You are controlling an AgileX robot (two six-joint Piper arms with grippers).
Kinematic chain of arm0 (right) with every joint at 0, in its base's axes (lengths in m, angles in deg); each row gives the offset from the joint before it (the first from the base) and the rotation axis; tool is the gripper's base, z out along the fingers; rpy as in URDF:
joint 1: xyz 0 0 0.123 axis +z
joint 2: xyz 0 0 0 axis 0.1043 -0.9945 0
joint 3: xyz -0.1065 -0.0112 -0.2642 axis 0.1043 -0.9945 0
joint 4: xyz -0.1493 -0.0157 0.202 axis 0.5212 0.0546 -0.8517
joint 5: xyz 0 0 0 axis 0.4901 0.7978 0.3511
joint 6: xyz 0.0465 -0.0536 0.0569 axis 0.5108 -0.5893 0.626
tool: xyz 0 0 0 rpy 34.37 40.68 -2.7
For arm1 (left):
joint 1: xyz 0 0 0.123 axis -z
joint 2: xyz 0 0 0 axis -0.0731 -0.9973 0
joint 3: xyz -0.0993 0.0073 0.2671 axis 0.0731 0.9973 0
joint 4: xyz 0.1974 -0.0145 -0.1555 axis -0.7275 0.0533 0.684
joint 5: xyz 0 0 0 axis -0.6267 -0.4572 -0.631
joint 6: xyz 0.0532 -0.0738 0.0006 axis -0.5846 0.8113 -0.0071
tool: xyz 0 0 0 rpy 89.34 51.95 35.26
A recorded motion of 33 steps. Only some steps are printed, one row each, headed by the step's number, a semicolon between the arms.
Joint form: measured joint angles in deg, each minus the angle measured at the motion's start. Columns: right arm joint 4, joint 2, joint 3, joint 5, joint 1, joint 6; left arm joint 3, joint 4, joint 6, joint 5, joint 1, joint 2.
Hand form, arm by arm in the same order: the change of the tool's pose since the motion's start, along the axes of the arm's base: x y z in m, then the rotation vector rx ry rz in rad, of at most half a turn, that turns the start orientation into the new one. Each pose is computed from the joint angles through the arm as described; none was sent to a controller.
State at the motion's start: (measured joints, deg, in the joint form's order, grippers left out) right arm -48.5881 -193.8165 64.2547 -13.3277 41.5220 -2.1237; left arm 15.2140 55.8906 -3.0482 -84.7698 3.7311 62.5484
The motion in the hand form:
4: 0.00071 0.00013 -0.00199 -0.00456 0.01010 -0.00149; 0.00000 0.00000 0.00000 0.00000 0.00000 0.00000
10: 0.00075 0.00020 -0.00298 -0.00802 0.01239 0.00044; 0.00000 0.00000 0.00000 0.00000 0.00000 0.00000
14: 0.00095 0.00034 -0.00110 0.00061 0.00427 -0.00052; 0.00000 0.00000 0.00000 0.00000 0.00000 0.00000
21: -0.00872 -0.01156 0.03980 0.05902 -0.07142 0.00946; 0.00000 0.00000 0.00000 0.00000 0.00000 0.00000
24: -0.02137 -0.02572 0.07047 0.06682 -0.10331 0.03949; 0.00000 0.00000 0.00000 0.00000 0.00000 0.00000
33: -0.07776 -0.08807 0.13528 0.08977 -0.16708 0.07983; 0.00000 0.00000 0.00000 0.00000 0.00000 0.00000
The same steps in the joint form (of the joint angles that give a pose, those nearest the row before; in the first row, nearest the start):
4: -0.24 -0.36 0.22 0.44 -0.10 0.00; 0.00 0.00 0.00 0.00 0.00 0.00
10: -0.24 -0.48 0.22 0.58 -0.10 -0.10; 0.00 0.00 0.00 0.00 0.00 0.00
14: -0.25 -0.27 0.22 0.10 -0.10 -0.10; 0.00 0.00 0.00 0.00 0.00 0.00
21: 0.43 5.29 -0.30 -0.20 -0.10 -0.69; 0.00 0.00 0.00 0.00 0.00 0.00
24: 0.79 9.74 -0.39 2.76 -0.10 -2.27; 0.00 0.00 0.00 0.00 0.00 0.00
33: 1.51 27.00 -9.17 7.98 -0.10 -4.42; 0.00 0.00 0.00 0.00 0.00 0.00

